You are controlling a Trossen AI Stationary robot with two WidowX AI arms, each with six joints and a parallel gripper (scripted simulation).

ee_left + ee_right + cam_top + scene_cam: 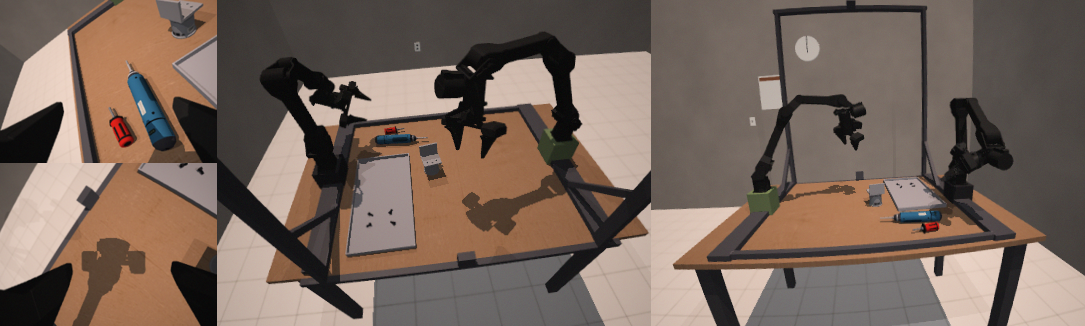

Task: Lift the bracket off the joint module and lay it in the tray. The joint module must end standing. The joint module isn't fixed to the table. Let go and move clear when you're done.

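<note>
My left gripper is now 210 mm past the grey bracket, 260 mm to the left of it and 120 mm above it. Round my left hand: grey tray (320 mm behind, 70 mm to the right, 190 mm below); grey joint module (210 mm behind, 260 mm to the right, 160 mm below); red screwdriver (60 mm ahead, 110 mm to the right, 180 mm below).
</note>
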